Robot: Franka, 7 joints.
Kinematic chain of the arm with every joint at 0, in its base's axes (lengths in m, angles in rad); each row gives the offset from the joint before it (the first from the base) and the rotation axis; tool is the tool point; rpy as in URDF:
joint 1: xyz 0 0 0.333 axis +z
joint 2: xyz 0 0 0 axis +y
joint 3: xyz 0 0 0.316 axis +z
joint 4: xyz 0.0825 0 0 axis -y
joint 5: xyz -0.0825 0 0.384 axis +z
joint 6: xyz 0 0 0 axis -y
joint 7: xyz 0.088 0 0 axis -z
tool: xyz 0 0 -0.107 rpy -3.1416 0 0
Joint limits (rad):
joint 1: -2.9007..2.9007
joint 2: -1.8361..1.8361
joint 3: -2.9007..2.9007
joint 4: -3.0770..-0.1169
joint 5: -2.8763..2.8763
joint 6: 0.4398..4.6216
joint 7: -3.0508..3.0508
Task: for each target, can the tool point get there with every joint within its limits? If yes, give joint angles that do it. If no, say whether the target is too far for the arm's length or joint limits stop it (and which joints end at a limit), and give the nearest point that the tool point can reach.
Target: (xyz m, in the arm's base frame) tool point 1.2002 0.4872 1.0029
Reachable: no: too far | nearest point 0.7061 0.2866 0.7271 | short by 0.600 m
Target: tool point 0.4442 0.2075 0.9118
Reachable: yes | joints 0.8059 -0.1592 -0.2426 -1.4985 0.5653 3.0408 0.8002
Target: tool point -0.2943 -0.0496 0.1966
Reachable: yes | joints 1.8338 0.4567 0.9687 -2.7686 -1.9707 3.3226 0.0588
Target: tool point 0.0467 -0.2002 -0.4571
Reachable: no: joint limits stop it (at a limit: joint 2) | nearest point 0.0495 -0.2123 -0.3567 | short by 0.101 m
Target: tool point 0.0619 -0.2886 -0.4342
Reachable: no: joint limits stop it (at a limit: joint 2) | nearest point 0.0616 -0.2872 -0.3607 | short by 0.074 m
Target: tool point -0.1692 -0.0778 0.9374
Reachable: yes | joints 0.9384 -1.3753 0.3310 -1.9748 -2.1932 1.4169 -0.2788
